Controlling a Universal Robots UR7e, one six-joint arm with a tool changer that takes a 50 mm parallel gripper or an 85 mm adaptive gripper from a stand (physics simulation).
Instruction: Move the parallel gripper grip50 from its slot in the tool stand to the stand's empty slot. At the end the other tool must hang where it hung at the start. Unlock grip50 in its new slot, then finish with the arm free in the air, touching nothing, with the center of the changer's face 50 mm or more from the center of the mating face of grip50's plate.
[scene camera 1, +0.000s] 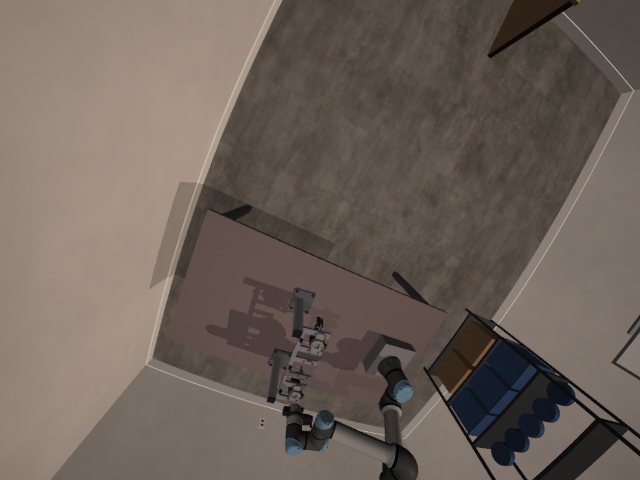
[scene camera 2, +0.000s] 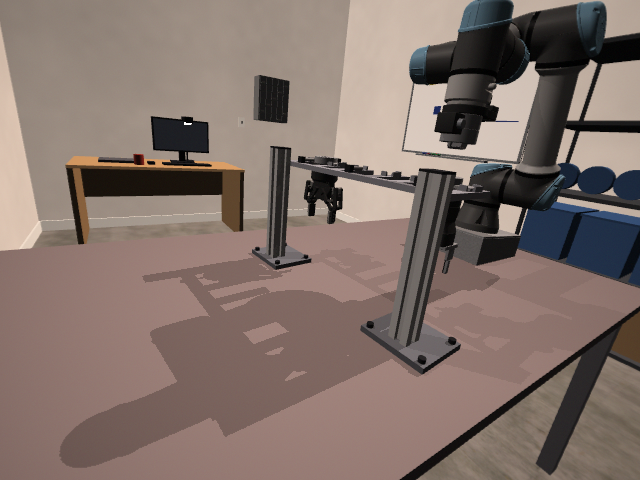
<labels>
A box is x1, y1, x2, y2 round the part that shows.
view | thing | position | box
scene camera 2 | parallel gripper grip50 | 447, 244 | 440, 177, 473, 273
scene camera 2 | adaptive gripper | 322, 186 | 304, 156, 342, 223
</labels>
